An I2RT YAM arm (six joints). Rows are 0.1 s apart.
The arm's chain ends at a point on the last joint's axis. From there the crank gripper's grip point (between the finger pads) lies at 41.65 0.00 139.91 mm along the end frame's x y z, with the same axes.
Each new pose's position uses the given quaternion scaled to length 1; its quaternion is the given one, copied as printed.
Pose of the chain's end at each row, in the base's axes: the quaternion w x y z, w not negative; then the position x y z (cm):
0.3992, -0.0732, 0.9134, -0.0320, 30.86, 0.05, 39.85
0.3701, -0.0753, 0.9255, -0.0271, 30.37, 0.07, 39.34
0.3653, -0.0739, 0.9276, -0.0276, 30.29, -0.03, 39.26
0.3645, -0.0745, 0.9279, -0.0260, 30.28, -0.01, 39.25
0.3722, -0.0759, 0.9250, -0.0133, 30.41, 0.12, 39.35
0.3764, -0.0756, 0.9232, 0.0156, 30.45, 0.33, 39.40
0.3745, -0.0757, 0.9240, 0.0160, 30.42, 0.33, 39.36
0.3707, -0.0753, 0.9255, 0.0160, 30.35, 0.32, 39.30
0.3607, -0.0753, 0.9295, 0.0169, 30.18, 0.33, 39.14
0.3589, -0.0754, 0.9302, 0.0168, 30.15, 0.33, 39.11
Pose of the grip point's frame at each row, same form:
0.3992, -0.0732, 0.9134, -0.0320, 38.34, -0.61, 27.33
0.3701, -0.0753, 0.9255, -0.0271, 37.04, -0.52, 26.37
0.3653, -0.0739, 0.9276, -0.0276, 36.82, -0.65, 26.22
0.3645, -0.0745, 0.9279, -0.0260, 36.79, -0.58, 26.19
0.3722, -0.0759, 0.9250, -0.0133, 37.11, -0.06, 26.38
0.3764, -0.0756, 0.9232, 0.0156, 37.20, 1.00, 26.48
0.3745, -0.0757, 0.9240, 0.0160, 37.12, 1.00, 26.41
0.3707, -0.0753, 0.9255, 0.0160, 36.94, 0.98, 26.29
0.3607, -0.0753, 0.9295, 0.0169, 36.49, 1.00, 25.99
0.3589, -0.0754, 0.9302, 0.0168, 36.41, 0.99, 25.94

